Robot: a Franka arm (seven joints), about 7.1 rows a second.
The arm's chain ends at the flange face. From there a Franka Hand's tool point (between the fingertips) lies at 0.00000 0.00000 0.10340 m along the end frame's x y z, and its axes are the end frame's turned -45 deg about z.
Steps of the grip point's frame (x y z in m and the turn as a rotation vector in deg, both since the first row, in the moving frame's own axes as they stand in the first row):
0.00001 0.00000 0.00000 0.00 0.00 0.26
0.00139 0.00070 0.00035 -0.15 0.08 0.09
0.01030 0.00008 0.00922 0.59 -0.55 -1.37
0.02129 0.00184 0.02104 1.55 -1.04 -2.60
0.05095 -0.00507 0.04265 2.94 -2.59 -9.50
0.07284 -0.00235 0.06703 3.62 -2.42 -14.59
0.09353 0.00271 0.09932 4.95 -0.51 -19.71
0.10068 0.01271 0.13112 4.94 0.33 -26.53
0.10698 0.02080 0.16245 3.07 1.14 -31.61
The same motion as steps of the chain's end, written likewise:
0.00001 -0.00001 0.00000 0.00 0.00 0.26
0.00118 -0.00058 0.00035 -0.05 0.16 0.09
0.00879 -0.00719 0.00923 0.03 -0.81 -1.37
0.01967 -0.01318 0.02109 0.36 -1.83 -2.60
0.03950 -0.03975 0.04289 0.25 -3.91 -9.50
0.05765 -0.05263 0.06733 0.85 -4.27 -14.59
0.07584 -0.05986 0.09971 3.14 -3.86 -19.71
0.08737 -0.05706 0.13150 3.73 -3.26 -26.53
0.09414 -0.05650 0.16261 2.98 -1.36 -31.61

